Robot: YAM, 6 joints.
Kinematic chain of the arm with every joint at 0, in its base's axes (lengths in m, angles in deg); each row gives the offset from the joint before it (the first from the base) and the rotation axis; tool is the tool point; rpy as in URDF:
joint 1: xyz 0 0 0.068 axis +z
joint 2: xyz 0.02 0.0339 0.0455 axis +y
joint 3: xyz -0.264 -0.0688 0 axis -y
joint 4: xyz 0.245 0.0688 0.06 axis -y
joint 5: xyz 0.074 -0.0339 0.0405 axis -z
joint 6: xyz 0.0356 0 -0.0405 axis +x
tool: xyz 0 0 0 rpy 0 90 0
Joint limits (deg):
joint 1: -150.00..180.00
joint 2: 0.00..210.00
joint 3: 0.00..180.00
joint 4: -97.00..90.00
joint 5: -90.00..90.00
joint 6: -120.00..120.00
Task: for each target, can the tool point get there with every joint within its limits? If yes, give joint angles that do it. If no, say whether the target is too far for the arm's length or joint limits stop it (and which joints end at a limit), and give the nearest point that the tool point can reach.
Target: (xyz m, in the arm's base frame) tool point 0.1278 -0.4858 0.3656
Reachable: yes | joints -79.20 126.48 112.50 43.53 -75.91 -12.79
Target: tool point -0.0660 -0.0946 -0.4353
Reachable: no: joint limits stop it (at a limit: joint 2) | nearest point -0.0792 -0.1135 -0.3631 | short by 0.076 m
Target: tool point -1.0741 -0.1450 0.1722
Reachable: no: too far | nearest point -0.6433 -0.0106 0.1482 | short by 0.452 m
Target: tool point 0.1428 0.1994 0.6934
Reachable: yes | joints 56.22 111.51 161.96 29.73 12.71 -18.72
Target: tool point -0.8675 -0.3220 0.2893
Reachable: no: too far | nearest point -0.5538 -0.3018 0.2338 | short by 0.319 m
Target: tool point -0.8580 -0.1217 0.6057
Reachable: no: too far | nearest point -0.5582 -0.0108 0.4296 | short by 0.365 m
